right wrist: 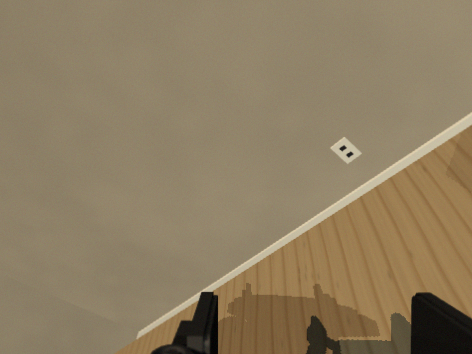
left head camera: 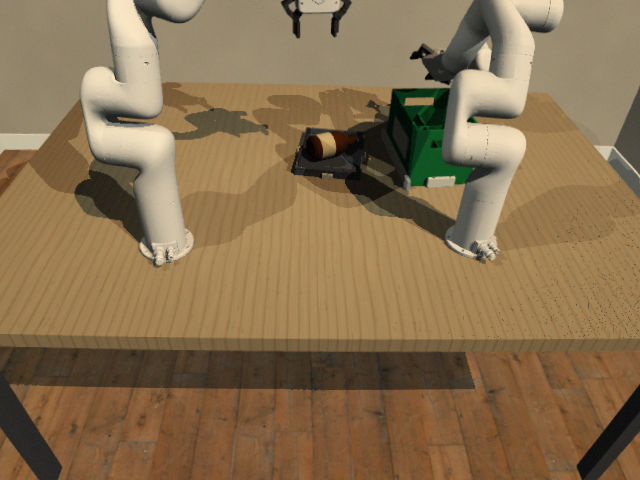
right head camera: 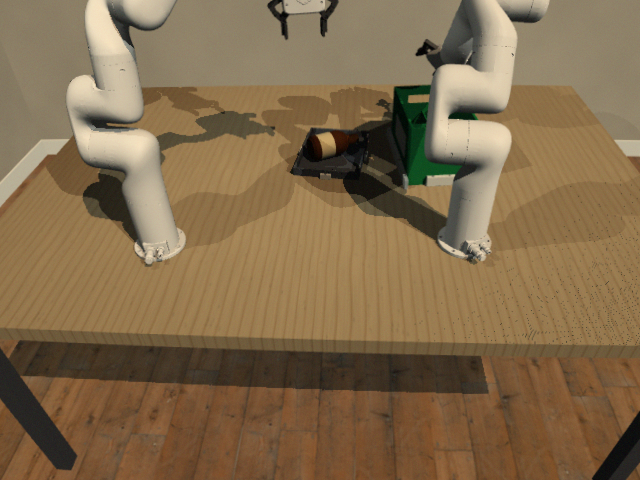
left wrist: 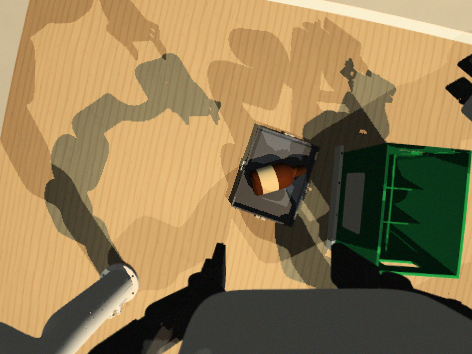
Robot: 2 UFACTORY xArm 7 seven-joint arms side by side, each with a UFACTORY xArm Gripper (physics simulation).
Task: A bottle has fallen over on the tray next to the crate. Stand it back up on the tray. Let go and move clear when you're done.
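Seen in the pictures: left gripper, fingertip midpoint: [left head camera: 315,36] [right head camera: 304,36] [left wrist: 278,261]; right gripper, fingertip midpoint: [right wrist: 313,325] [left head camera: 419,65] [right head camera: 426,62] [left wrist: 460,70]; left arm's base, origin of the base link: [left head camera: 167,244] [right head camera: 160,244] [left wrist: 120,282]; right arm's base, origin of the base link: [left head camera: 470,241] [right head camera: 463,241].
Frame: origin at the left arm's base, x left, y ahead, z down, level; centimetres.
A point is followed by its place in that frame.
Observation:
A brown bottle [left head camera: 330,144] {x -47.3, y 30.2, z -6.1 cm} [right head camera: 328,145] {x -46.8, y 29.9, z -5.9 cm} [left wrist: 272,179] {x -46.8, y 33.2, z -7.9 cm} with a cream label lies on its side in a dark grey tray [left head camera: 310,169] {x -40.0, y 23.7, z -2.3 cm} [right head camera: 310,170] {x -40.5, y 23.4, z -2.1 cm} [left wrist: 260,216] {x -44.4, y 22.2, z -2.6 cm}. Its neck points right, towards the green crate [left head camera: 423,160] {x -69.5, y 13.6, z -8.4 cm} [right head camera: 417,160] {x -68.7, y 13.7, z -7.9 cm} [left wrist: 357,200] {x -67.6, y 28.0, z -10.2 cm} in both head views. My left gripper [left head camera: 315,35] {x -41.2, y 27.2, z -38.8 cm} [right head camera: 303,35] {x -41.2, y 27.2, z -38.8 cm} [left wrist: 278,261] {x -41.2, y 27.2, z -38.8 cm} is open and empty, high above the table with its fingers pointing down; in the left wrist view the bottle shows beyond its fingertips. My right gripper [left head camera: 419,64] {x -83.3, y 55.7, z -18.5 cm} [right wrist: 313,325] {x -83.3, y 55.7, z -18.5 cm} is open and empty, above and behind the crate; in the right head view it is partly hidden.
The crate stands at the right of the tray with a gap between them, partly hidden by the right arm [left head camera: 485,144] {x -68.5, y -14.8, z -29.3 cm} [right head camera: 467,142] {x -68.7, y -15.0, z -29.1 cm} in the head views. The left arm [left head camera: 136,144] {x 1.5, y -3.7, z -29.4 cm} [right head camera: 118,144] {x 1.5, y -3.2, z -30.0 cm} stands on the left of the table [left head camera: 310,289] {x -30.8, y -20.9, z 0.0 cm} [right head camera: 310,289] {x -34.8, y -21.7, z 0.0 cm}. A wall rises behind the table.

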